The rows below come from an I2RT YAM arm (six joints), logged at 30 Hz.
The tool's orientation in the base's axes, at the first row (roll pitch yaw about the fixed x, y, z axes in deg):
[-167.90, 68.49, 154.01]
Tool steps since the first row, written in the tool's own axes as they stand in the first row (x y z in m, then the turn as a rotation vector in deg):
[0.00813, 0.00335, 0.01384, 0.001, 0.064, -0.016]
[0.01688, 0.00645, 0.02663, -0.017, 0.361, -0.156]
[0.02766, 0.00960, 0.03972, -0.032, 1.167, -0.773]
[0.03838, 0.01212, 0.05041, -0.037, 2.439, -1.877]
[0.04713, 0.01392, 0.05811, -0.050, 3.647, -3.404]
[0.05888, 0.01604, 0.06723, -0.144, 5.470, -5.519]
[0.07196, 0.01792, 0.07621, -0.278, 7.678, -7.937]
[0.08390, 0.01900, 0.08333, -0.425, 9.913, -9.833]
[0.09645, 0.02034, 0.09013, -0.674, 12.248, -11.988]
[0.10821, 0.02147, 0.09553, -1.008, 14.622, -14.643]
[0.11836, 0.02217, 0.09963, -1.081, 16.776, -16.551]
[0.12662, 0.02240, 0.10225, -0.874, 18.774, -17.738]
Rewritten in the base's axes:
[0.00939, -0.00416, -0.01278, 0.027, 0.060, 0.000]
[0.01766, -0.00780, -0.02575, 0.110, 0.375, 0.044]
[0.02551, -0.01126, -0.04071, 0.154, 1.375, 0.217]
[0.03126, -0.01381, -0.05471, 0.122, 3.031, 0.520]
[0.03505, -0.01550, -0.06575, -0.252, 4.884, 0.987]
[0.03908, -0.01728, -0.08012, -0.656, 7.557, 1.692]
[0.04242, -0.01896, -0.09565, -1.034, 10.707, 2.514]
[0.04430, -0.02036, -0.10939, -1.012, 13.570, 3.159]
[0.04591, -0.02128, -0.12361, -1.084, 16.647, 3.984]
[0.04664, -0.02166, -0.13657, -1.468, 20.036, 5.064]
[0.04669, -0.02188, -0.14754, -1.528, 22.853, 5.650]
[0.04601, -0.02191, -0.15618, -1.251, 25.169, 5.730]

